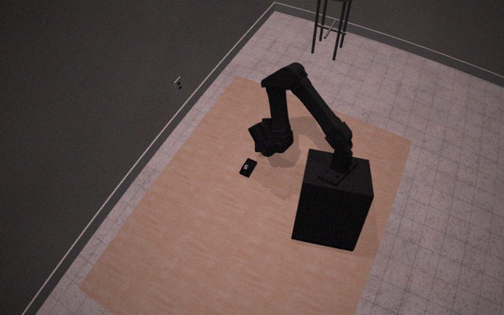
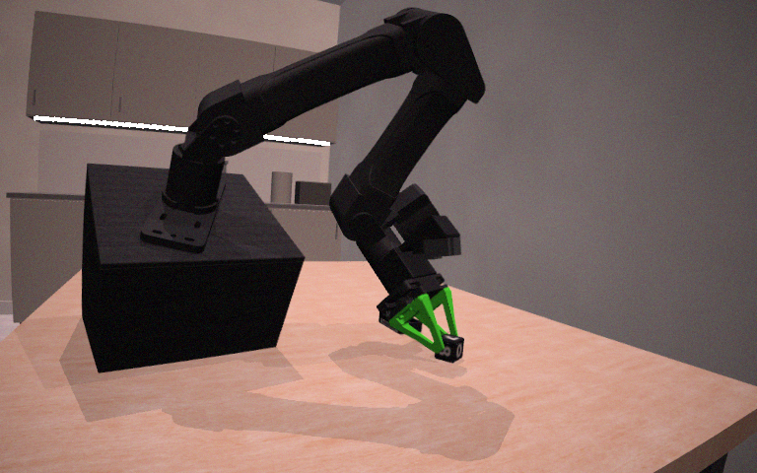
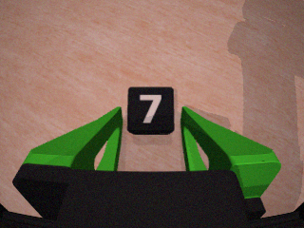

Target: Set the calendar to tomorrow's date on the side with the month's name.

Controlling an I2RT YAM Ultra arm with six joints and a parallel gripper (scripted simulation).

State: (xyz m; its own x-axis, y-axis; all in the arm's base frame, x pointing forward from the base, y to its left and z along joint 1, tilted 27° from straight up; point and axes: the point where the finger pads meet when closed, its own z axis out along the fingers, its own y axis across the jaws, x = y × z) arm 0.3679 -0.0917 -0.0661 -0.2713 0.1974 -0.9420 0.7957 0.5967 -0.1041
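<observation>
Now: hand 10 mm to the left of the black cube and 10 mm above it. The rest, counted from my hand: black tray (10 mm behind, 150 mm to the left, 10 mm below).
</observation>
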